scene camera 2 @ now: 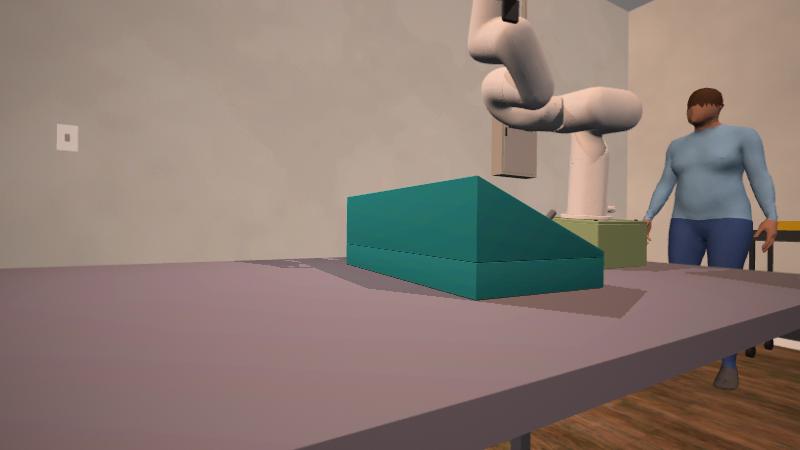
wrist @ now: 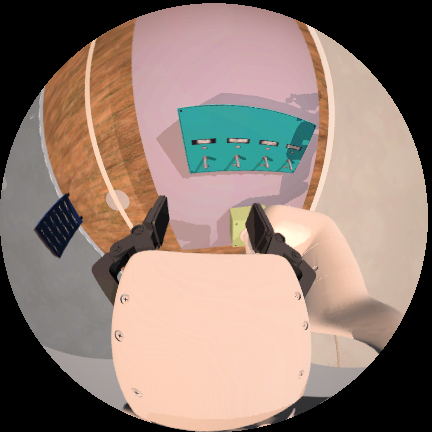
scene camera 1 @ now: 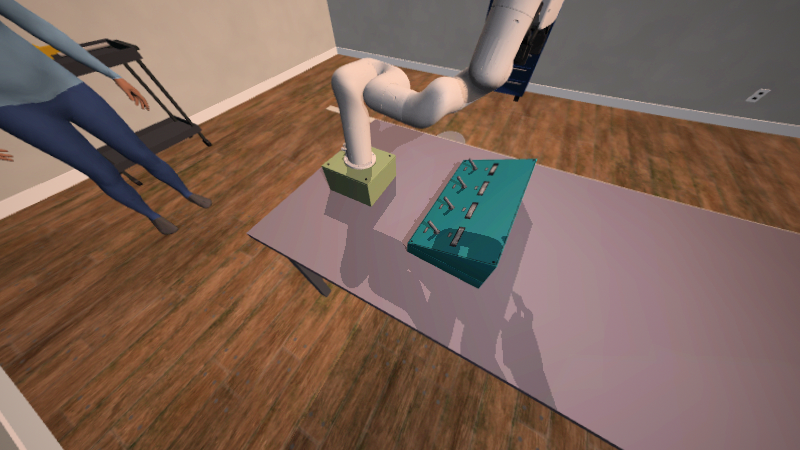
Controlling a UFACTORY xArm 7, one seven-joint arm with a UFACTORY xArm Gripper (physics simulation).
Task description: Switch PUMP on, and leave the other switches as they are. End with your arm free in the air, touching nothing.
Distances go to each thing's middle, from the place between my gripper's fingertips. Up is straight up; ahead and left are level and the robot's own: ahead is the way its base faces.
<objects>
My gripper is now 40 mm short of the teal switch panel point(scene camera 2: 465, 236), 170 mm to the left of it and 380 mm above it.
</objects>
